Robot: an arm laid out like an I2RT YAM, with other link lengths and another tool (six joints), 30 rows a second.
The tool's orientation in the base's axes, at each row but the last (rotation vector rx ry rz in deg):
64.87 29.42 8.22
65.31 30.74 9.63
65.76 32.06 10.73
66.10 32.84 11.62
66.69 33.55 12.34
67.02 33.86 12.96
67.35 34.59 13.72
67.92 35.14 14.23
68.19 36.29 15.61
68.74 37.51 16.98
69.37 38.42 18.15
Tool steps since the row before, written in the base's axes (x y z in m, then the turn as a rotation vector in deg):
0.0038 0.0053 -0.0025 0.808 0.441 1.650
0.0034 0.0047 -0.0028 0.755 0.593 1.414
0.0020 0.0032 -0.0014 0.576 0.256 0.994
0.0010 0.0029 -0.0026 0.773 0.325 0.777
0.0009 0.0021 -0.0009 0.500 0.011 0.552
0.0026 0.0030 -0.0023 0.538 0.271 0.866
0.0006 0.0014 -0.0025 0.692 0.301 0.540
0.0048 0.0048 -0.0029 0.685 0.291 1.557
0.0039 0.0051 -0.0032 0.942 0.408 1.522
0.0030 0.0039 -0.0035 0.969 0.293 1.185
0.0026 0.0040 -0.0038 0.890 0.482 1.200
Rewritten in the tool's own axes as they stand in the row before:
0.0060 0.0006 -0.0034 0.342 1.778 0.541
0.0057 -0.0001 -0.0030 0.432 1.623 0.318
0.0035 0.0003 -0.0020 0.275 1.081 0.377
0.0029 -0.0010 -0.0025 0.540 0.939 0.364
0.0020 0.0001 -0.0014 0.244 0.574 0.408
0.0043 -0.0006 -0.0016 0.296 0.966 0.303
0.0020 -0.0017 -0.0014 0.539 0.700 0.284
0.0072 -0.0002 -0.0017 0.208 1.629 0.530
0.0067 -0.0006 -0.0024 0.484 1.672 0.583
0.0055 -0.0015 -0.0019 0.548 1.322 0.617
0.0054 -0.0019 -0.0021 0.589 1.391 0.427

